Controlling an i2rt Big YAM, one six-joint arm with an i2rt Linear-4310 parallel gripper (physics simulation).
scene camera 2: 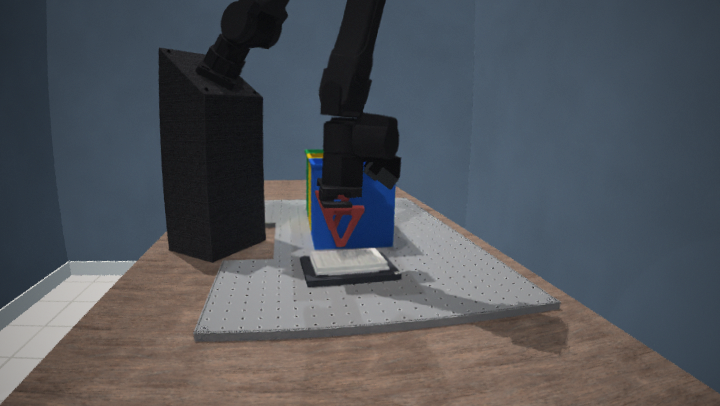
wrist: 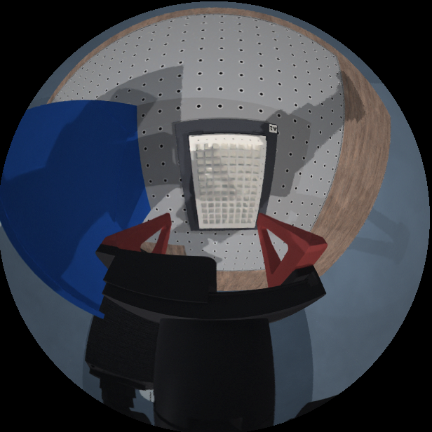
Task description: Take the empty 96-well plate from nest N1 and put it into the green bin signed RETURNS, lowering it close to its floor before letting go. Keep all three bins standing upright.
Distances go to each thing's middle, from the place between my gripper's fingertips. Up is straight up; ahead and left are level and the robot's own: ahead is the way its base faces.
Right now the white 96-well plate [scene camera 2: 340, 262] is 2 cm ahead of my hand, 2 cm to the right of it and 4 cm below it. From my hand the other things lie so: blue bin [scene camera 2: 375, 228] 8 cm ahead, 16 cm to the left, 3 cm above; then dark nest [scene camera 2: 307, 267] 2 cm ahead, 2 cm to the right, 5 cm below.
